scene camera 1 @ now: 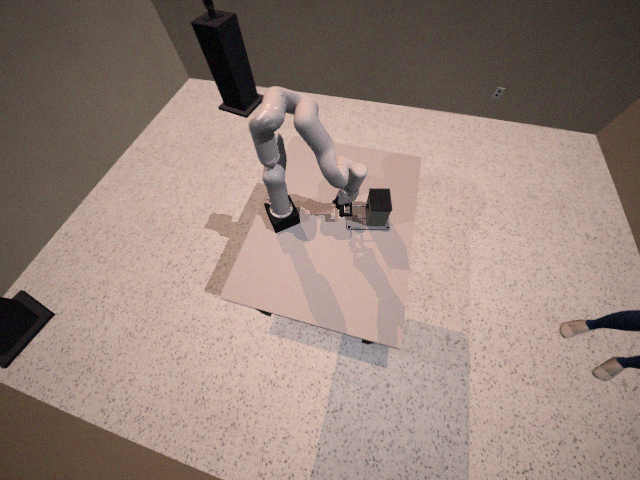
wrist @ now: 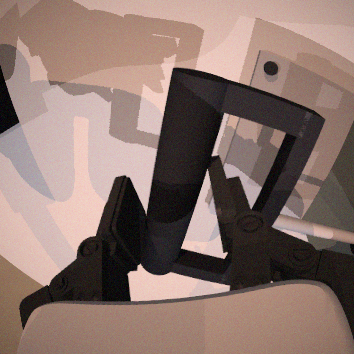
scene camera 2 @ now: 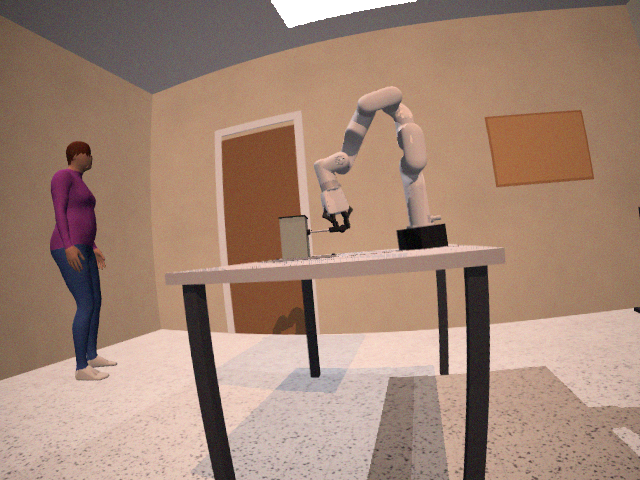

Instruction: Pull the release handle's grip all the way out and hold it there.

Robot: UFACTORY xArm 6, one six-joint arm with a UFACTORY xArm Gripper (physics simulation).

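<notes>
The release handle's black round grip [wrist: 182, 155] stands between the two fingers in the wrist view, joined by side bars to a black frame. A thin light rod [wrist: 315, 227] [scene camera 2: 320, 230] runs from this frame to the grey-green box [scene camera 2: 294, 237] [scene camera 1: 378, 207] with a dark top. A length of the rod shows between the box and the handle in scene camera 2. My gripper [wrist: 172, 186] [scene camera 2: 339, 227] is shut on the grip, a little above the table and on the robot-base side of the box. In scene camera 1 the gripper partly hides the handle.
The box stands on a thin base plate [scene camera 1: 356, 227] with dark bolts at its corners. The table [scene camera 1: 320, 268] [scene camera 2: 413, 259] carries this plate and the robot's black base [scene camera 1: 283, 223] [scene camera 2: 421, 237]. A person [scene camera 2: 74, 222] stands beyond the table.
</notes>
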